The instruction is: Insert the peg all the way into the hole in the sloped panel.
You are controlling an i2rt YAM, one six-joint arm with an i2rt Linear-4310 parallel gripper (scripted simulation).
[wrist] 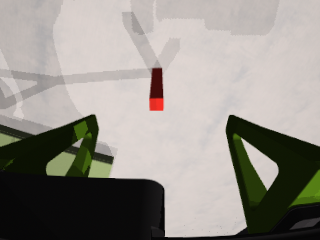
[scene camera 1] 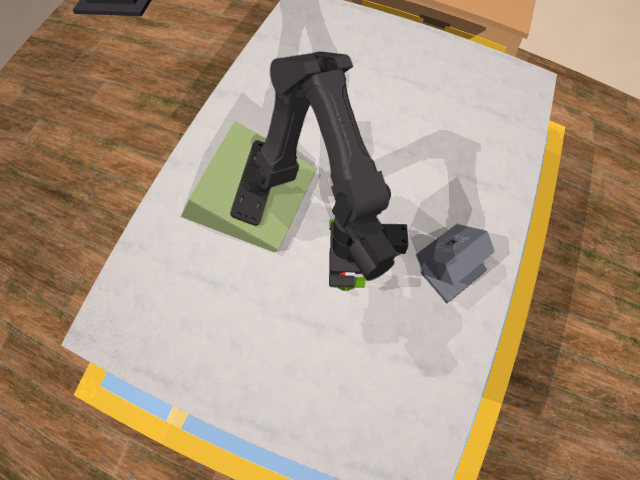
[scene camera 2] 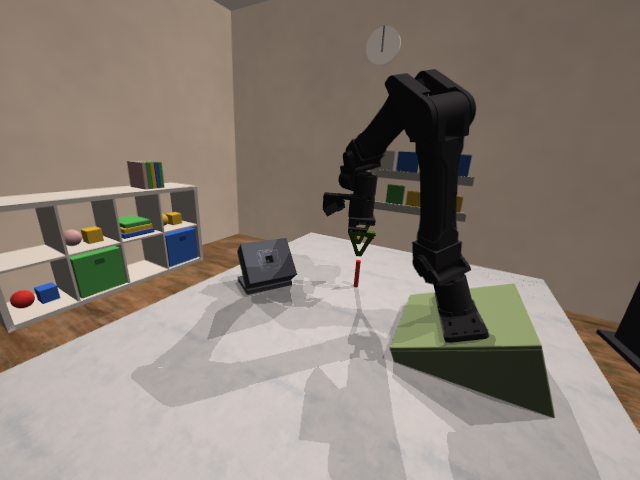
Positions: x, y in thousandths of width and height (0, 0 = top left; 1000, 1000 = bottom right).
Scene:
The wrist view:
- gripper: 508, 506
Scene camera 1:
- gripper: 540, 557
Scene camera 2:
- gripper: 560, 520

